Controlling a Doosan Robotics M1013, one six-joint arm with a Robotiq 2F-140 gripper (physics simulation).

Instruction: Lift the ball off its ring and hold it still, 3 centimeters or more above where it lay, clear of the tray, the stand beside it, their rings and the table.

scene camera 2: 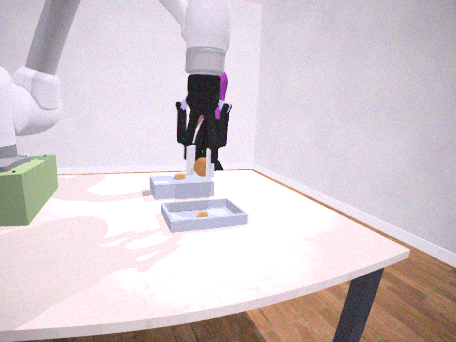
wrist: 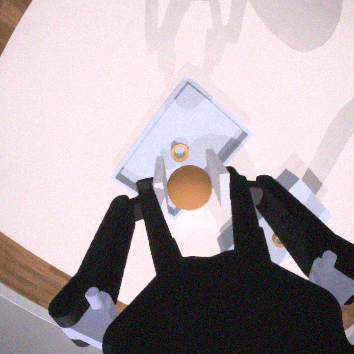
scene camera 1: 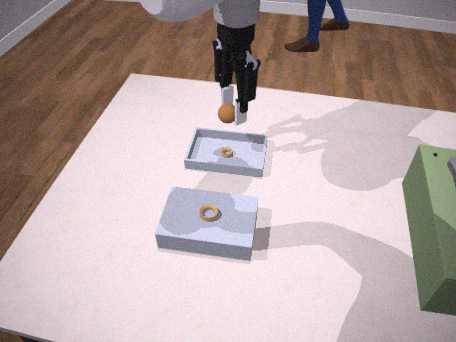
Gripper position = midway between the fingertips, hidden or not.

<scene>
In view: my gripper (scene camera 2: 199, 176), an orange ball (wrist: 189, 187), a shallow blue-grey tray (scene camera 1: 224, 151) and a blue-grey stand (scene camera 1: 212, 223).
My gripper is seen too in the wrist view (wrist: 185, 164) and in scene camera 1 (scene camera 1: 233, 117). The shallow blue-grey tray also shows in scene camera 2 (scene camera 2: 180, 216) and in the wrist view (wrist: 190, 120). The blue-grey stand also shows in scene camera 2 (scene camera 2: 163, 186) and in the wrist view (wrist: 286, 178).
</scene>
